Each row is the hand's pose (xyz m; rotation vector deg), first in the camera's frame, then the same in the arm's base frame.
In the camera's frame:
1: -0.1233 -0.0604 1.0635 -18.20 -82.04 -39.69
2: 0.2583 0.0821 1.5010 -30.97 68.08 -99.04
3: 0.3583 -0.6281 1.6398 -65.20 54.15 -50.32
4: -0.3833 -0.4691 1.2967 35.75 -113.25 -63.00
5: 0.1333 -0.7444 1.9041 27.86 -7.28 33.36
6: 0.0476 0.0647 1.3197 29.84 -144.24 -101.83
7: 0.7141 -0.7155 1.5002 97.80 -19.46 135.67
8: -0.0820 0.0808 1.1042 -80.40 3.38 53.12
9: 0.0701 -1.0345 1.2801 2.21 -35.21 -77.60
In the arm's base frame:
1: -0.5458 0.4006 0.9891 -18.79 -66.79 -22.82
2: -0.0871 0.6588 1.2724 -56.41 71.01 -89.39
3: 0.1971 -0.0009 1.4054 -82.95 59.62 -33.44
4: -0.6300 -0.0200 1.3131 31.51 -93.67 -53.09
5: 0.0936 -0.1260 1.7335 29.24 14.62 39.81
6: -0.3347 0.5829 1.1700 24.41 -127.34 -88.19
7: 0.5029 -0.0367 1.1627 121.83 -1.04 122.80
8: -0.5245 0.5507 1.0074 -76.76 11.66 76.03
9: -0.0957 -0.4910 1.1781 -10.19 -21.85 -63.54

